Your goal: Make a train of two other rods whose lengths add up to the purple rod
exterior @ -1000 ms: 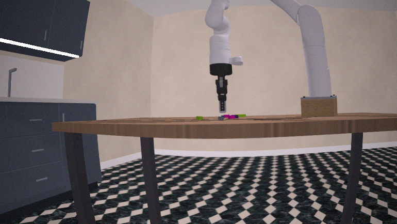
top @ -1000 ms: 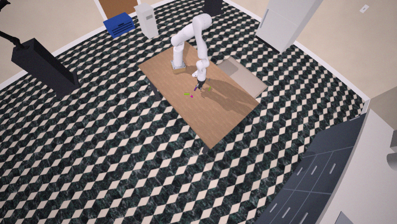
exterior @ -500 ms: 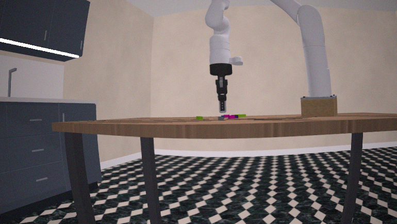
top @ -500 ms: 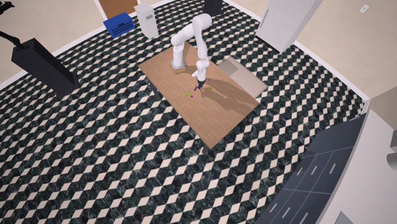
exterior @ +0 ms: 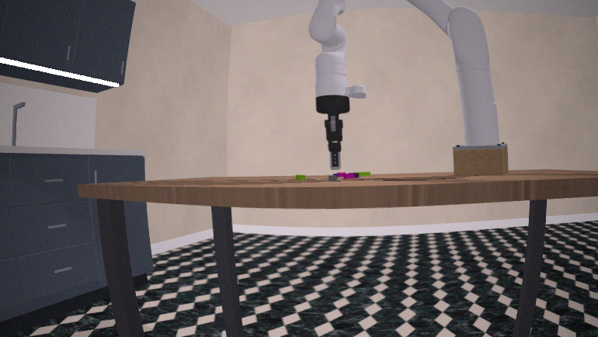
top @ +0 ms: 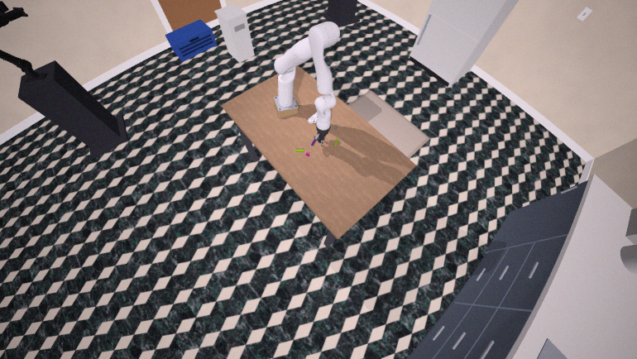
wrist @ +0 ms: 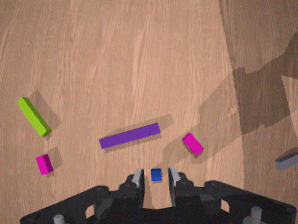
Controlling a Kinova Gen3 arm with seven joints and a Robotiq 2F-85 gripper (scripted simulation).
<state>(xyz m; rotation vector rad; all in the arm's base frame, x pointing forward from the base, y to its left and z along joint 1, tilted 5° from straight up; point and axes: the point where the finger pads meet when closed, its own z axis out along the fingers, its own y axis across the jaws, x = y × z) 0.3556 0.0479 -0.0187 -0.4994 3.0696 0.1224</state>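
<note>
Right now the blue rod is 3 cm below my hand. From my hand the other things lie so: purple rod (4 cm to the right, 3 cm below, 3 cm behind); then grey rod (14 cm to the left, 5 cm behind, 3 cm below).
</note>
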